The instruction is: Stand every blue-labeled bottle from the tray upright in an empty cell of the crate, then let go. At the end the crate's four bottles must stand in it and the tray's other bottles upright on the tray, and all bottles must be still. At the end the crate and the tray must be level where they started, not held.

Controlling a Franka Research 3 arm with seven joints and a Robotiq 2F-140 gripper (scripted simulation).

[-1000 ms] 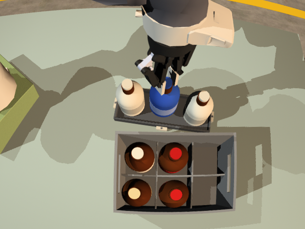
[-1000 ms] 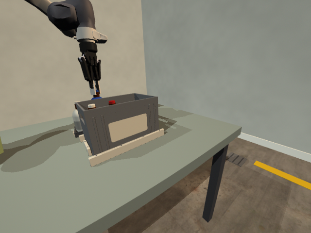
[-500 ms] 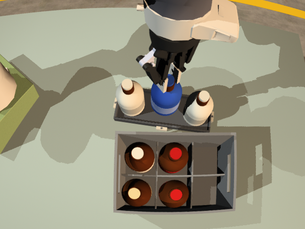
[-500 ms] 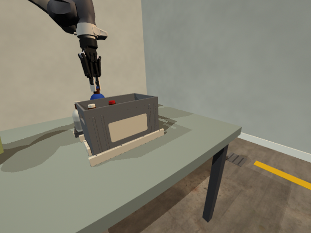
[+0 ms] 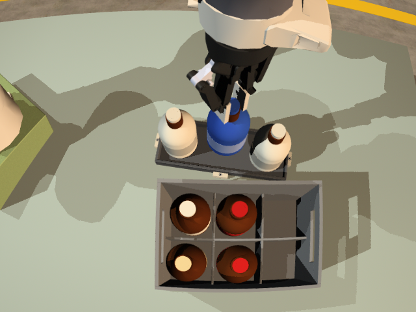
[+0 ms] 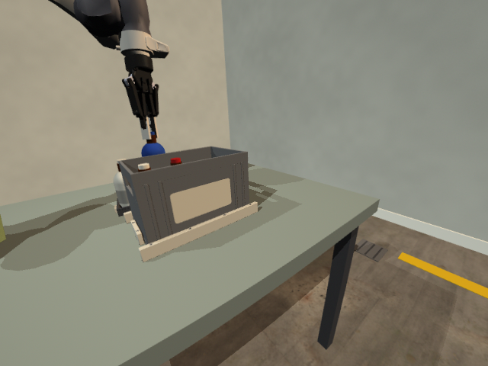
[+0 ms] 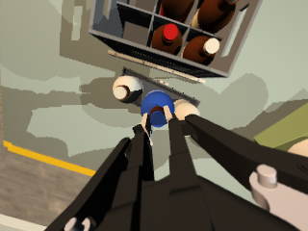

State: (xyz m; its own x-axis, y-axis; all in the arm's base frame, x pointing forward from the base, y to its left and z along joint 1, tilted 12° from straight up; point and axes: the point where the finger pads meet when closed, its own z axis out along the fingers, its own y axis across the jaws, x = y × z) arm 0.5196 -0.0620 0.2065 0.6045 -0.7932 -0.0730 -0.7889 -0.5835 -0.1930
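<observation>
Now: the blue-labeled bottle 90 mm below my hand. Also, from my hand: grey crate: 200 mm to the right, 160 mm below, 20 mm ahead; then cream-labeled bottle: 160 mm below, 100 mm behind, 10 mm to the left; then dark tray: 230 mm below.
</observation>
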